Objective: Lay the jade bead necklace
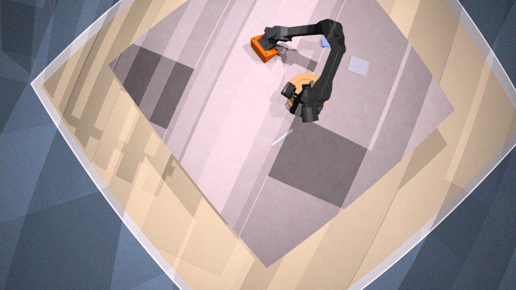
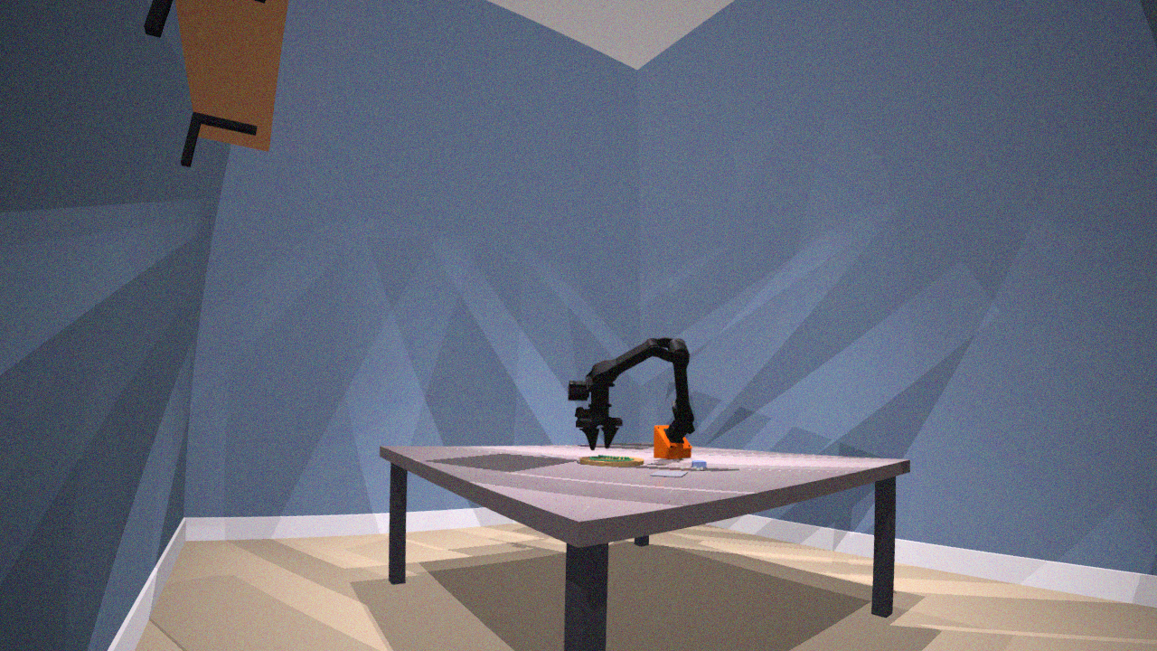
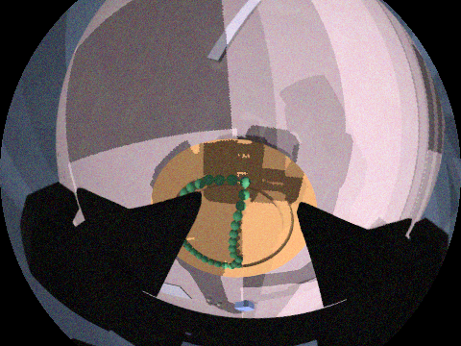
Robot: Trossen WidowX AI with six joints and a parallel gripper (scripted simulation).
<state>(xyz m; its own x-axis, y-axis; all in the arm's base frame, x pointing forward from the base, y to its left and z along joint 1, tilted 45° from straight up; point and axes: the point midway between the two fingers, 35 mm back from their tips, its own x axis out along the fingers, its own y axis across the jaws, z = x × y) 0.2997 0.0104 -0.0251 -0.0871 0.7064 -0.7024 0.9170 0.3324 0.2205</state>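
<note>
The round tan bead board is 10 mm behind my gripper tip, 60 mm to the left of it and 30 mm below it. Round my gripper tip: white strip (100 mm ahead, 160 mm to the right, 40 mm below); then pale square sheet (10 mm ahead, 360 mm to the left, 40 mm below); then blue cube (170 mm behind, 280 mm to the left, 30 mm below).
</note>
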